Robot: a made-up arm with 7 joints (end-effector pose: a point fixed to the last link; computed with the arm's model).
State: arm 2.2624 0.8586 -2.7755 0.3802 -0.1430 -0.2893 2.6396
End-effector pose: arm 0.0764 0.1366 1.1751 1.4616 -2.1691 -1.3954
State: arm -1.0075 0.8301 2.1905 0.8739 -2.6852 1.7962 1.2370
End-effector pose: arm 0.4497 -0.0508 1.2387 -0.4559 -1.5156 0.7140
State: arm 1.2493 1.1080 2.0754 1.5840 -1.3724 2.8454 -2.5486
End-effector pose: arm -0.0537 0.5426 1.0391 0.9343 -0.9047 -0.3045
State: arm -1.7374 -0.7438 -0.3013 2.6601 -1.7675 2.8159 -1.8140
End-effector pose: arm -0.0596 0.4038 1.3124 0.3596 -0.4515 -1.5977
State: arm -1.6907 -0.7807 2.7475 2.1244 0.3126 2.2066 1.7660
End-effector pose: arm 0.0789 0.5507 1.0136 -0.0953 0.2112 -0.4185
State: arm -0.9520 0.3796 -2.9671 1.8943 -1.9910 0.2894 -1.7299
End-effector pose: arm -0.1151 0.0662 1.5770 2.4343 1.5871 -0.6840
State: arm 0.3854 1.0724 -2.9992 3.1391 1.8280 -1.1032 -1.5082
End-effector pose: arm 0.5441 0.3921 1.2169 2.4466 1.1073 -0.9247
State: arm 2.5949 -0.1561 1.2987 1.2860 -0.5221 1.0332 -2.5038
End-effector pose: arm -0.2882 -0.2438 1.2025 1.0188 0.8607 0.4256
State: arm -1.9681 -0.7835 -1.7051 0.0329 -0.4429 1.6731 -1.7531
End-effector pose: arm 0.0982 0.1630 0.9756 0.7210 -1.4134 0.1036
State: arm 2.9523 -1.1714 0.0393 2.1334 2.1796 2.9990 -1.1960
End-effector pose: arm 0.5059 -0.1535 1.1560 0.6069 0.3108 0.3160
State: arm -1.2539 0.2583 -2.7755 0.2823 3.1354 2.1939 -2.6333
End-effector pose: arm -0.1437 0.1463 1.2715 -2.4246 0.6802 -0.9457
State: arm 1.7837 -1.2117 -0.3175 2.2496 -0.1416 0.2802 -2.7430
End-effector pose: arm 0.1719 -0.5550 1.4009 -1.5470 -1.6220 0.8231
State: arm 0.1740 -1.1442 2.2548 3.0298 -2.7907 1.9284 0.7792
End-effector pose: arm -0.6000 -0.0971 1.2524 0.9546 -2.5261 0.0253
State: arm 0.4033 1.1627 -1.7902 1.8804 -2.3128 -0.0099 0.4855
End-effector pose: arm 0.6533 -0.1161 1.1393 -1.4727 1.5467 0.8574
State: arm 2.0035 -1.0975 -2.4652 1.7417 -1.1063 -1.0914 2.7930
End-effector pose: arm 0.4854 -0.4048 1.0050 2.5611 -1.4917 -0.9650
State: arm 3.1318 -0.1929 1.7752 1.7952 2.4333 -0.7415 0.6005
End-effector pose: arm 0.0402 -0.3606 1.3786 -0.0773 1.8823 0.9808
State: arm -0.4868 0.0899 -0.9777 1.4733 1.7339 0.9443 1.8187
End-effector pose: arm 0.1964 -0.4128 1.3693 -1.4897 0.9201 1.3880
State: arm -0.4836 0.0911 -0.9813 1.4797 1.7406 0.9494 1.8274
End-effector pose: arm 0.1973 -0.4123 1.3719 -1.4974 0.9092 1.3817
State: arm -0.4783 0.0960 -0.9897 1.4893 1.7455 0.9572 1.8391
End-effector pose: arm 0.1994 -0.4125 1.3743 -1.5035 0.8995 1.3785
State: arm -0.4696 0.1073 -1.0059 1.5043 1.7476 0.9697 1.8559
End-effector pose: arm 0.2038 -0.4137 1.3763 -1.5070 0.8919 1.3810
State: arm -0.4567 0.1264 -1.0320 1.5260 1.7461 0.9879 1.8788
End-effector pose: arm 0.2111 -0.4160 1.3779 -1.5069 0.8876 1.3908
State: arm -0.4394 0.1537 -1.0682 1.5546 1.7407 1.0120 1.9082
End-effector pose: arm 0.2219 -0.4190 1.3787 -1.5026 0.8872 1.4096
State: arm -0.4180 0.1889 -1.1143 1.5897 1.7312 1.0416 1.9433
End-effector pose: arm 0.2363 -0.4221 1.3788 -1.4931 0.8925 1.4384
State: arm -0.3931 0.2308 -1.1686 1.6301 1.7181 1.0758 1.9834
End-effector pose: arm 0.2543 -0.4245 1.3778 -1.4779 0.9034 1.4775
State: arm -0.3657 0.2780 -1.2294 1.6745 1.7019 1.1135 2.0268
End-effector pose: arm 0.2757 -0.4255 1.3757 -1.4562 0.9208 1.5261
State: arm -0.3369 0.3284 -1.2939 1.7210 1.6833 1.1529 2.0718
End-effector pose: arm 0.2997 -0.4244 1.3722 -1.4278 0.9443 1.5825
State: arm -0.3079 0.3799 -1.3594 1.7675 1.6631 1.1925 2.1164
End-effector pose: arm 0.3254 -0.4213 1.3673 -1.3929 0.9732 1.6438
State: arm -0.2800 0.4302 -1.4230 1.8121 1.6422 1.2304 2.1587
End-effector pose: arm 0.3512 -0.4162 1.3611 -1.3525 1.0063 1.7062
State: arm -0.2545 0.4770 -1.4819 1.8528 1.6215 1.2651 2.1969
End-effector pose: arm 0.3757 -0.4098 1.3540 -1.3087 1.0416 1.7656
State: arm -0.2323 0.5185 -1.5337 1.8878 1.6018 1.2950 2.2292
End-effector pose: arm 0.3976 -0.4031 1.3465 -1.2644 1.0771 1.8186
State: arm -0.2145 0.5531 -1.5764 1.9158 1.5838 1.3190 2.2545
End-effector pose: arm 0.4155 -0.3970 1.3391 -1.2225 1.1106 1.8624
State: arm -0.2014 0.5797 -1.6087 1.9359 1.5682 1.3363 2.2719
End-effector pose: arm 0.4288 -0.3924 1.3325 -1.1863 1.1398 1.8956
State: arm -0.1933 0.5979 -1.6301 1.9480 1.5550 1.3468 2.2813
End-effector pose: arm 0.4372 -0.3897 1.3272 -1.1574 1.1635 1.9181
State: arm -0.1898 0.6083 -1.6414 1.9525 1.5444 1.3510 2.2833
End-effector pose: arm 0.4411 -0.3893 1.3233 -1.1366 1.1810 1.9309
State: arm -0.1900 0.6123 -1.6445 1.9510 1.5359 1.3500 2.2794
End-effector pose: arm 0.4413 -0.3906 1.3206 -1.1229 1.1934 1.9362
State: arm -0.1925 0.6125 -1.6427 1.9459 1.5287 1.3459 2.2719
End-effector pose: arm 0.4392 -0.3931 1.3187 -1.1133 1.2027 1.9370
